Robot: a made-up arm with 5 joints. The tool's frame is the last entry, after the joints.
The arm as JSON. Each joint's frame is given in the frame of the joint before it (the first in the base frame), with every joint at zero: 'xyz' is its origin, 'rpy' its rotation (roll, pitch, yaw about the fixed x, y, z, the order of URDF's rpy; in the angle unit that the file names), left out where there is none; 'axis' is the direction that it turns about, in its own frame. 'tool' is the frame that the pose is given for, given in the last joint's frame.
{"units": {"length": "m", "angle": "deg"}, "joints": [
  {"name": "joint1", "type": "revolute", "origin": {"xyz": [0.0, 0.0, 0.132]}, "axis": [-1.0, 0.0, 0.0]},
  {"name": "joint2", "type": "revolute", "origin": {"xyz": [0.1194, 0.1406, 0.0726]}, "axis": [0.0, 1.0, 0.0]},
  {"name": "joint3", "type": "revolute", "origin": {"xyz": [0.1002, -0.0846, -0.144]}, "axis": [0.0, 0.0, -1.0]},
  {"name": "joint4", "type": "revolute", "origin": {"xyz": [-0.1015, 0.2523, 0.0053]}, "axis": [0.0, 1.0, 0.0]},
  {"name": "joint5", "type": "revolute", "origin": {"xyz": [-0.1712, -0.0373, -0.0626]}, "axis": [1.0, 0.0, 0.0]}
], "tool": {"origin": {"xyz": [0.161, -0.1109, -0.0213]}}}
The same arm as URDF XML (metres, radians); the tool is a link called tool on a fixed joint. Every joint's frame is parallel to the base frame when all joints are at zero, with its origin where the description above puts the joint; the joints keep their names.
<robot name="arm">
  <joint name="joint1" type="continuous">
    <parent link="base"/>
    <child link="link1"/>
    <origin xyz="0 0 0.132"/>
    <axis xyz="-1 0 0"/>
  </joint>
  <joint name="joint2" type="continuous">
    <parent link="link1"/>
    <child link="link2"/>
    <origin xyz="0.1194 0.1406 0.0726"/>
    <axis xyz="0 1 0"/>
  </joint>
  <joint name="joint3" type="continuous">
    <parent link="link2"/>
    <child link="link3"/>
    <origin xyz="0.1002 -0.0846 -0.144"/>
    <axis xyz="0 0 -1"/>
  </joint>
  <joint name="joint4" type="continuous">
    <parent link="link3"/>
    <child link="link4"/>
    <origin xyz="-0.1015 0.2523 0.0053"/>
    <axis xyz="0 1 0"/>
  </joint>
  <joint name="joint5" type="continuous">
    <parent link="link4"/>
    <child link="link5"/>
    <origin xyz="-0.1712 -0.0373 -0.0626"/>
    <axis xyz="1 0 0"/>
  </joint>
  <joint name="tool_joint" type="fixed">
    <parent link="link5"/>
    <child link="tool"/>
    <origin xyz="0.161 -0.1109 -0.0213"/>
  </joint>
  <link name="base"/>
  <link name="link1"/>
  <link name="link2"/>
  <link name="link3"/>
  <link name="link4"/>
  <link name="link5"/>
  <link name="tool"/>
</robot>

